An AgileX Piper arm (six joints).
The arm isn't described. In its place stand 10 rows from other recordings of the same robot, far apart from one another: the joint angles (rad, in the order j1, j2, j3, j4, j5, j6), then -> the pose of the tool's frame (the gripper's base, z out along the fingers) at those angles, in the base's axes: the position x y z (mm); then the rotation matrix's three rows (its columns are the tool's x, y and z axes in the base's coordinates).
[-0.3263, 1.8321, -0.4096, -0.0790, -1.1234, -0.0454] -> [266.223 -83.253 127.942], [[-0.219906 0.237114 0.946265], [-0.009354 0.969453 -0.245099], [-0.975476 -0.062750 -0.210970]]
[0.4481, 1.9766, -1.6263, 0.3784, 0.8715, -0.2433] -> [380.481 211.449 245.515], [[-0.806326 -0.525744 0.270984], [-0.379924 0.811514 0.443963], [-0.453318 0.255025 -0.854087]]
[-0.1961, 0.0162, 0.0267, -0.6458, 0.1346, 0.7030] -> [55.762 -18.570 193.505], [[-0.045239 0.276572 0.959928], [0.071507 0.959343 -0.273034], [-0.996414 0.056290 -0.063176]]
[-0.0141, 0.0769, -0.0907, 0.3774, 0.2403, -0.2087] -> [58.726 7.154 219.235], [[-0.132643 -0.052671 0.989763], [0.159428 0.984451 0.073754], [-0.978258 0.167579 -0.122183]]
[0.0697, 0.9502, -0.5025, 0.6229, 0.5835, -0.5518] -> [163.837 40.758 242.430], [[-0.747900 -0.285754 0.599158], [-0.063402 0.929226 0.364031], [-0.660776 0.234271 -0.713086]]
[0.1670, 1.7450, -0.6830, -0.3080, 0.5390, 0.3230] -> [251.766 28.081 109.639], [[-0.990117 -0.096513 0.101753], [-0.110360 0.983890 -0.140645], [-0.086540 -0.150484 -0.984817]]
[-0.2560, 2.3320, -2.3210, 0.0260, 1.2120, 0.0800] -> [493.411 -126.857 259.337], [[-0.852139 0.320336 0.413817], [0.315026 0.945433 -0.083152], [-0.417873 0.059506 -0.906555]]
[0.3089, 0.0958, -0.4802, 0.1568, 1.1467, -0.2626] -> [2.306 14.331 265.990], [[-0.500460 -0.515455 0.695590], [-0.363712 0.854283 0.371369], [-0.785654 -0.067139 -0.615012]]
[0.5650, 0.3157, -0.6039, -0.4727, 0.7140, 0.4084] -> [58.622 5.038 335.632], [[-0.245270 -0.259663 0.934033], [-0.110725 0.964661 0.239102], [-0.963111 -0.044777 -0.265354]]
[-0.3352, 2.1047, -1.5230, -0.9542, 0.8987, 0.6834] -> [394.918 -199.088 183.660], [[-0.869841 0.482088 0.104728], [0.272547 0.646549 -0.712526], [-0.411212 -0.591240 -0.693786]]
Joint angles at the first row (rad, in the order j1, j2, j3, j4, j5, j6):
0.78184, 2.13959, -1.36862, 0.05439, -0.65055, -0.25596
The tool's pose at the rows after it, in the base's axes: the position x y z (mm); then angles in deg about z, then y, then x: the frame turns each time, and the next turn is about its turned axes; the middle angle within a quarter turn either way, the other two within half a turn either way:
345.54 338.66 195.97 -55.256 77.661 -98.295
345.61 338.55 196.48 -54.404 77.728 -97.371
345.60 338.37 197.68 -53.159 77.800 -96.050
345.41 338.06 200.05 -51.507 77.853 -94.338
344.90 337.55 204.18 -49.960 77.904 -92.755
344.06 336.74 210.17 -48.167 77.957 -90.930
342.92 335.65 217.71 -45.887 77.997 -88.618
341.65 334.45 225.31 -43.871 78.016 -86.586
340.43 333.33 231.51 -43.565 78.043 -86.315
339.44 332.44 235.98 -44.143 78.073 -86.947
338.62 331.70 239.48 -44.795 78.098 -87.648
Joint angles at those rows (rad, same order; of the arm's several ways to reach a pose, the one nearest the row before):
0.78170, 2.13960, -1.36862, 0.05562, -0.65366, -0.25630
0.78158, 2.13913, -1.36863, 0.05662, -0.65678, -0.25638
0.78145, 2.13724, -1.36864, 0.05748, -0.65990, -0.25642
0.78132, 2.13265, -1.36859, 0.05773, -0.66173, -0.25642
0.78131, 2.12349, -1.36864, 0.05799, -0.65838, -0.25641
0.78132, 2.10972, -1.36862, 0.05829, -0.65133, -0.25642
0.78132, 2.09234, -1.36863, 0.05844, -0.64234, -0.25642
0.78131, 2.07449, -1.36865, 0.05843, -0.63182, -0.25640
0.78131, 2.05864, -1.36861, 0.05843, -0.61696, -0.25639
0.78132, 2.04648, -1.36861, 0.05843, -0.60248, -0.25640
0.78131, 2.03675, -1.36861, 0.05843, -0.59020, -0.25640

